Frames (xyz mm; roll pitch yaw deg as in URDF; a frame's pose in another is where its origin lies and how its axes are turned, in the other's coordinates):
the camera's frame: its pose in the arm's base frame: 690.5 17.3 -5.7 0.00 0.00 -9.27
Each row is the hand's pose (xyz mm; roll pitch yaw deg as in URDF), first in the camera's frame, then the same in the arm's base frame.
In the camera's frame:
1: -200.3 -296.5 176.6 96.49 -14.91 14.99
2: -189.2 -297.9 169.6 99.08 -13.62 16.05
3: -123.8 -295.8 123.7 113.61 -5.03 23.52
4: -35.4 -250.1 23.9 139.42 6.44 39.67
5: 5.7 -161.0 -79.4 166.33 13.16 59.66
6: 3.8 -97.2 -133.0 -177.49 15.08 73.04
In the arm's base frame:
1: 445.1 -243.1 170.9 96.49 -14.91 5.72
2: 455.8 -246.2 163.9 99.08 -13.62 6.78
3: 520.7 -254.7 118.0 113.61 -5.03 14.25
4: 615.3 -223.8 18.2 139.42 6.44 30.40
5: 670.2 -142.5 -85.1 166.33 13.16 50.39
6: 678.6 -79.2 -138.7 -177.49 15.08 63.77

